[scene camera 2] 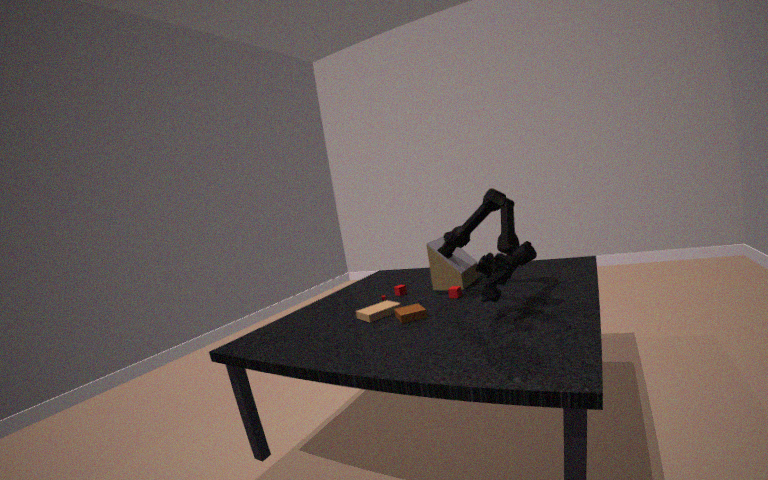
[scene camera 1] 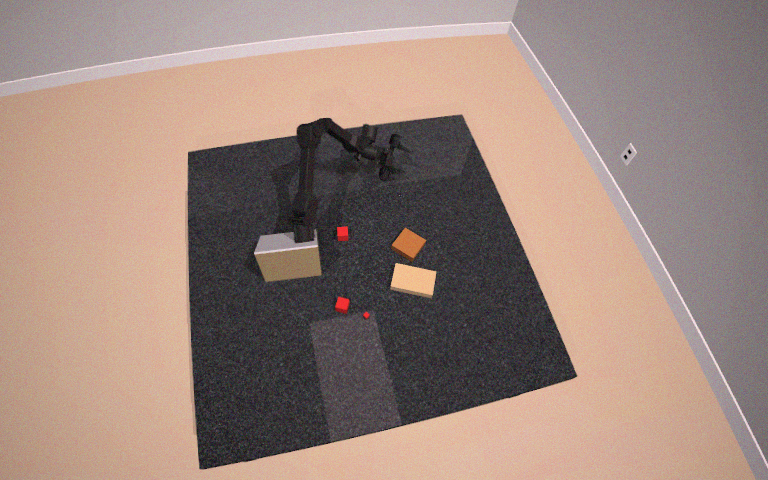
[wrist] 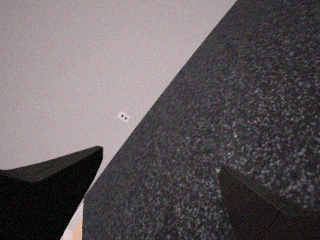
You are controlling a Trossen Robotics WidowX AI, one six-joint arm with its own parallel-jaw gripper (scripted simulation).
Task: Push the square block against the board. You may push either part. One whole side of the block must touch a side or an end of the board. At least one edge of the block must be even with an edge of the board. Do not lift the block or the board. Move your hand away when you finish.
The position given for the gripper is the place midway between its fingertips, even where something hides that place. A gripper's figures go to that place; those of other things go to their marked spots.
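Gripper (scene camera 1: 408,162) at 180 cm from the lens; a board (scene camera 1: 407,279) at 160 cm from the lens.
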